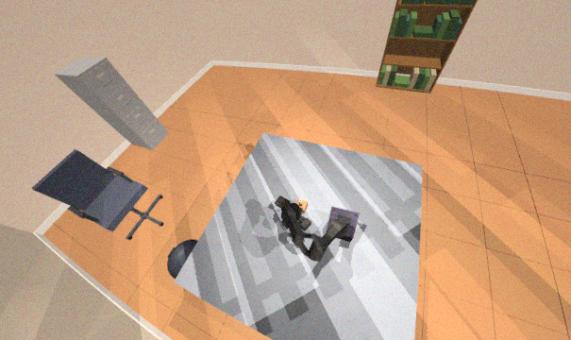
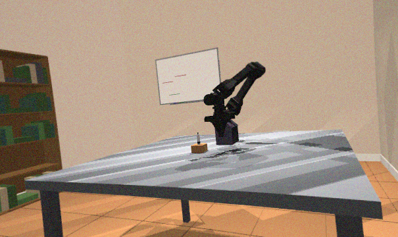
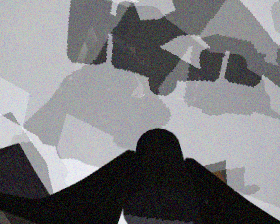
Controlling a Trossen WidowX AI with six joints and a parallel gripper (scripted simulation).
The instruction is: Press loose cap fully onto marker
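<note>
Now: gripper tip 13 cm to the left of the holder block, 7 cm above it and 3 cm short of it. Round my gripper tip: dark cap 1 cm above.
</note>
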